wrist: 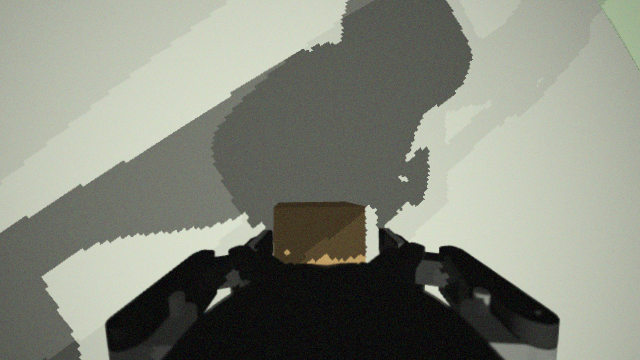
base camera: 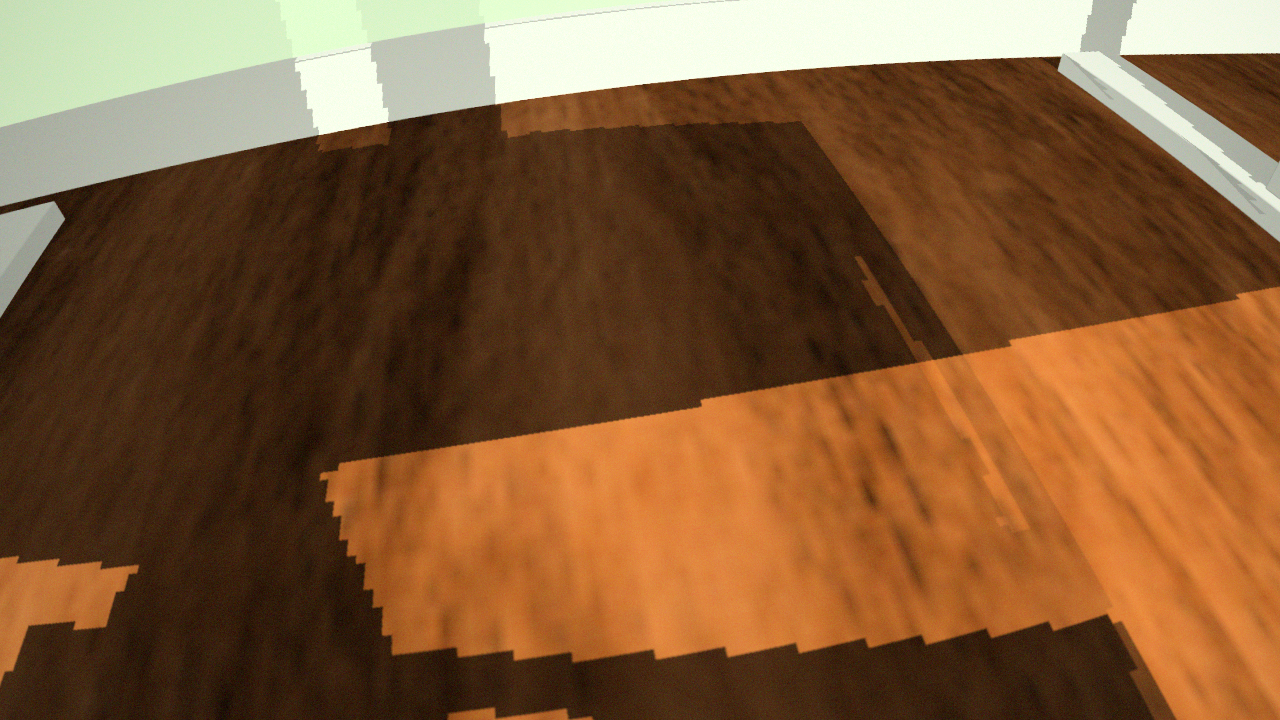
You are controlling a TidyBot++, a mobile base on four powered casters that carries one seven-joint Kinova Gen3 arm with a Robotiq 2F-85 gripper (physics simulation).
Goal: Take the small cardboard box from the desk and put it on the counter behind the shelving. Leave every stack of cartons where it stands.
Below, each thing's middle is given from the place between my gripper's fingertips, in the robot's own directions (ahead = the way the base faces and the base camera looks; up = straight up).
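The small cardboard box (wrist: 325,233) is 1 cm behind my hand, 1 cm to the right of it, and it's also 1 cm above it.
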